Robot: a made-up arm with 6 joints.
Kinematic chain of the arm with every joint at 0, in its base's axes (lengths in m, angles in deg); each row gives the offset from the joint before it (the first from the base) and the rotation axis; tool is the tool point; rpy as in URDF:
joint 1: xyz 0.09 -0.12 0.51 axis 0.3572 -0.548 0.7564
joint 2: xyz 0.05 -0.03 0 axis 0.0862 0.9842 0.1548
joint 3: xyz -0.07 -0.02 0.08 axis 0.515 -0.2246 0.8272
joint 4: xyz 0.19 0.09 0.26 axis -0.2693 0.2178 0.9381
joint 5: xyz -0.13 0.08 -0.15 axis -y
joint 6: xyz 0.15 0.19 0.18 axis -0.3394 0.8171 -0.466
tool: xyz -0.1 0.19 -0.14 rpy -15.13 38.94 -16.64
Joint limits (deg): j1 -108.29..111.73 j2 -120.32..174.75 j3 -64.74..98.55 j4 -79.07..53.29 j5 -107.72..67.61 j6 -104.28..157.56
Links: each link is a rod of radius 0.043 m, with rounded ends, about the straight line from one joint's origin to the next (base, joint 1, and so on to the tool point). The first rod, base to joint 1, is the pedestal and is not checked.
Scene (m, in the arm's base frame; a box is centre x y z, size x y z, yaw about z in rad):
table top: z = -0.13
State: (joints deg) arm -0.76 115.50 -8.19 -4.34 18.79 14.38
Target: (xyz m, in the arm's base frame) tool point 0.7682 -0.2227 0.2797
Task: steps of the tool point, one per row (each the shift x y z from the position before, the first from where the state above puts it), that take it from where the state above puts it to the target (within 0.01 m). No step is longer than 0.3 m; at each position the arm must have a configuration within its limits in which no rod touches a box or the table.
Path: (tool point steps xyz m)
1: 0.1920 -0.0600 -0.0182
2: 0.1672 -0.1350 -0.0496
3: 0.1091 -0.2006 -0.0657
4: 0.0263 -0.2433 -0.0609

